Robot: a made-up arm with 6 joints. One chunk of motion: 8 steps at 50 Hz.
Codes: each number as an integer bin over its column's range. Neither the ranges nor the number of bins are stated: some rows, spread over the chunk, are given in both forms.
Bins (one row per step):
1: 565 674 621 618 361 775
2: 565 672 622 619 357 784
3: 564 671 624 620 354 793
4: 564 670 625 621 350 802
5: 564 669 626 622 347 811
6: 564 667 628 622 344 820
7: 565 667 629 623 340 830
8: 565 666 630 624 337 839
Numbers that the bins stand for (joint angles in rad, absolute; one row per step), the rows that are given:
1: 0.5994 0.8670 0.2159 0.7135 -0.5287 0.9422
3: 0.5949 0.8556 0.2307 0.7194 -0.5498 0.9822
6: 0.5949 0.8405 0.2503 0.7254 -0.5801 1.0422
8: 0.5994 0.8367 0.2601 0.7314 -0.6012 1.0844
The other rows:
2: 0.5994 0.8594 0.2209 0.7165 -0.5408 0.9622
4: 0.5949 0.8518 0.2356 0.7224 -0.5619 1.0022
5: 0.5949 0.8480 0.2405 0.7254 -0.5710 1.0222
7: 0.5994 0.8405 0.2552 0.7284 -0.5922 1.0644

